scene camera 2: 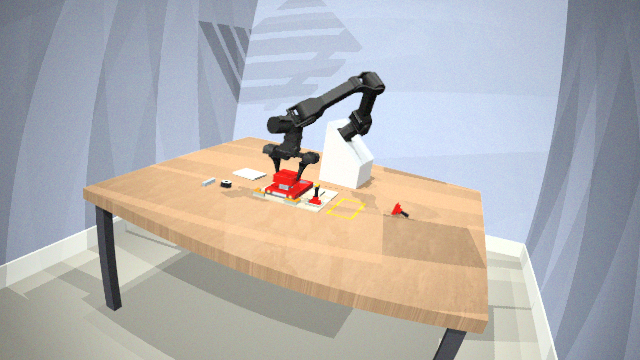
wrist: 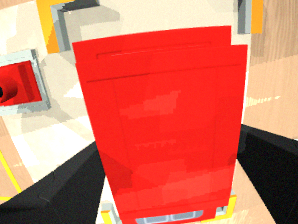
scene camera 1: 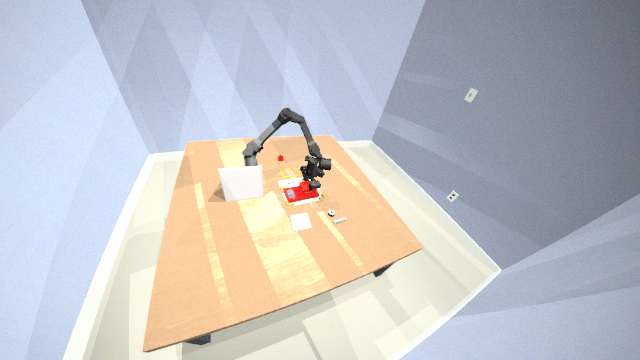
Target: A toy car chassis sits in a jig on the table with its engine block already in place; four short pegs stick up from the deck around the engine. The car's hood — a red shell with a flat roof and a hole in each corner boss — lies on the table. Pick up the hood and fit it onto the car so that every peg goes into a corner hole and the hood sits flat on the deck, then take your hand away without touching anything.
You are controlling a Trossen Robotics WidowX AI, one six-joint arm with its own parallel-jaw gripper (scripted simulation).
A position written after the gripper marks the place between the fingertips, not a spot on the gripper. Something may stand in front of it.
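The gripper (scene camera 2: pixel 287 178), which can be seen in the wrist view (wrist: pixel 167 137) too, is carrying a red hood (wrist: pixel 166 122).
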